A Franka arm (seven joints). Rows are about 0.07 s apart.
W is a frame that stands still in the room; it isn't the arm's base.
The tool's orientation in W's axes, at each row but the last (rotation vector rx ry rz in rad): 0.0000, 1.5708, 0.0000; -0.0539, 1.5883, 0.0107; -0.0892, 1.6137, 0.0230; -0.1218, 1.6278, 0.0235
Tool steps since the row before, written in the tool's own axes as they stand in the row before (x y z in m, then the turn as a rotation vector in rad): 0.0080, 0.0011, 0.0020, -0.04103, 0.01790, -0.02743; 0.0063, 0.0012, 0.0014, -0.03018, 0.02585, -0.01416; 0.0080, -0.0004, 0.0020, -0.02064, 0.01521, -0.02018; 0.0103, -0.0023, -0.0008, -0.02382, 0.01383, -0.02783
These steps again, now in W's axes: 0.0020, 0.0011, -0.0080, -0.02743, 0.01790, 0.04103; 0.0012, 0.0011, -0.0064, -0.01469, 0.02608, 0.02973; 0.0017, -0.0006, -0.0081, -0.02033, 0.01464, 0.02090; -0.0012, -0.0030, -0.0101, -0.02763, 0.01279, 0.02462
